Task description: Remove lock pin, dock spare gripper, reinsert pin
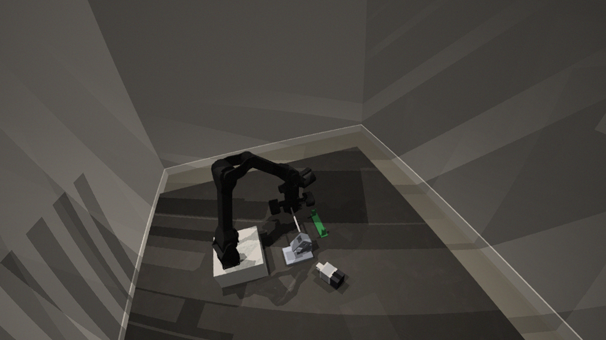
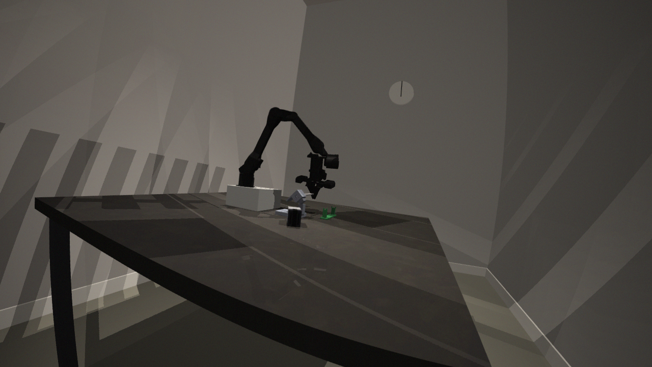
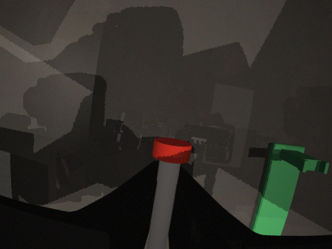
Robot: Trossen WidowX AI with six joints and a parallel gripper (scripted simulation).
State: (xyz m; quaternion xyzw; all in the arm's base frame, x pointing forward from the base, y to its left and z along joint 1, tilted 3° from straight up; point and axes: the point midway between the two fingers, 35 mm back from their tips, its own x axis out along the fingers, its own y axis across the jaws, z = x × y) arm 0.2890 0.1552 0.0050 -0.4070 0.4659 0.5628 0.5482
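The green cradle lies 100 mm ahead of my gripper tip, 60 mm to the right of it and 40 mm below it. Round my gripper tip: spare gripper 310 mm to the right, 40 mm below, 40 mm ahead; grey mount 170 mm to the right, 10 mm below, 10 mm behind.
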